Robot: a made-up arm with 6 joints. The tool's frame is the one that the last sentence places.
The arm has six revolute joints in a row. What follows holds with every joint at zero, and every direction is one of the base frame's.
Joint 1 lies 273.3 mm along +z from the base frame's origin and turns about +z.
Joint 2 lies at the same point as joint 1 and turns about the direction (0, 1, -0.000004).
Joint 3 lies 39.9 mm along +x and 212 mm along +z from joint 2 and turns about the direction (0, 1, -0.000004).
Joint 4 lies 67.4 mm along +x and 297.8 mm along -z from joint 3 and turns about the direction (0, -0.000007, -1).
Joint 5 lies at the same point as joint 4 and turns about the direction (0, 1, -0.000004).
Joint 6 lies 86.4 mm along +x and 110.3 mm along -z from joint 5 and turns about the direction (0, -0.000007, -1).
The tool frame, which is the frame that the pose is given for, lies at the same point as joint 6; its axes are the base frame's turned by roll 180, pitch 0 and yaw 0 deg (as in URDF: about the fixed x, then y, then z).
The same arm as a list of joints. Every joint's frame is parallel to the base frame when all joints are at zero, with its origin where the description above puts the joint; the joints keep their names.
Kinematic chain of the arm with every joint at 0, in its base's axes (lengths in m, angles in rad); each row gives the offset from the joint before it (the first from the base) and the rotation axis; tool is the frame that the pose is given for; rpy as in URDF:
joint 1: xyz 0.0000 0.0000 0.2733 axis +z
joint 2: xyz 0.0000 0.0000 0.0000 axis +y
joint 3: xyz 0.0399 0.0000 0.2120 axis +y
joint 4: xyz 0.0674 0.0000 -0.2978 axis -z
joint 5: xyz 0.0000 0.0000 0.0000 axis +y
joint 6: xyz 0.0864 0.0000 -0.1103 axis -z
tool: xyz 0.0000 0.0000 0.0000 rpy 3.1416 0.0000 0.0000

